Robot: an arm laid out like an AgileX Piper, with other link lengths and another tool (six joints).
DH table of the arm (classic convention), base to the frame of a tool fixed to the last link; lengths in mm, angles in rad. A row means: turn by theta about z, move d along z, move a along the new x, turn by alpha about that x. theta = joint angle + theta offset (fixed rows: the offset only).
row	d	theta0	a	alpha
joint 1	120.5	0	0	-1.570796
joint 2	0	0.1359	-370.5	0
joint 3	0	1.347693	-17.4	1.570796
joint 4	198.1	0	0	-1.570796
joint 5	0	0	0	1.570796
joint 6	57.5	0.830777	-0.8	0.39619
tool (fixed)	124.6	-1.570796	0	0
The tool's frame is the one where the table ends.
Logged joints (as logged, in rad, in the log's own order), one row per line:
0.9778, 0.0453, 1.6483, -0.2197, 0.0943, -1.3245
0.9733, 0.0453, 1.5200, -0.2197, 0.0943, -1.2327
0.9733, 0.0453, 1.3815, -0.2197, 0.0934, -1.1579
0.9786, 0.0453, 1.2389, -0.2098, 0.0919, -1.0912
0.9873, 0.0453, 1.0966, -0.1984, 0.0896, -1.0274
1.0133, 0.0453, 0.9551, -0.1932, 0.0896, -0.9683
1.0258, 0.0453, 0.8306, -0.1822, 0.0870, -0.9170
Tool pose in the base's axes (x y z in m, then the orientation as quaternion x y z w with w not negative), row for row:
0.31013, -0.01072, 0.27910, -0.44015, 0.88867, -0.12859, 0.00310
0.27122, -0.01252, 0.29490, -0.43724, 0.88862, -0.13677, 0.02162
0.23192, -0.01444, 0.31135, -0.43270, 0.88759, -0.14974, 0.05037
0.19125, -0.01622, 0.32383, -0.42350, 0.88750, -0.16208, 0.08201
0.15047, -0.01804, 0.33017, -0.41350, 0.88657, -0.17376, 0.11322
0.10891, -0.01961, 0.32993, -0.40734, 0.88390, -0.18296, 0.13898
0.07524, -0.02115, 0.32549, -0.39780, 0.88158, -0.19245, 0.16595
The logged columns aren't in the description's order. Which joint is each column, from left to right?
Columns, left to right: joint 5, joint 1, joint 2, joint 6, joint 4, joint 3.
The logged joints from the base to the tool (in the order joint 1, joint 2, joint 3, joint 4, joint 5, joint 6), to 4 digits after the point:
0.0453, 1.6483, -1.3245, 0.0943, 0.9778, -0.2197
0.0453, 1.5200, -1.2327, 0.0943, 0.9733, -0.2197
0.0453, 1.3815, -1.1579, 0.0934, 0.9733, -0.2197
0.0453, 1.2389, -1.0912, 0.0919, 0.9786, -0.2098
0.0453, 1.0966, -1.0274, 0.0896, 0.9873, -0.1984
0.0453, 0.9551, -0.9683, 0.0896, 1.0133, -0.1932
0.0453, 0.8306, -0.9170, 0.0870, 1.0258, -0.1822

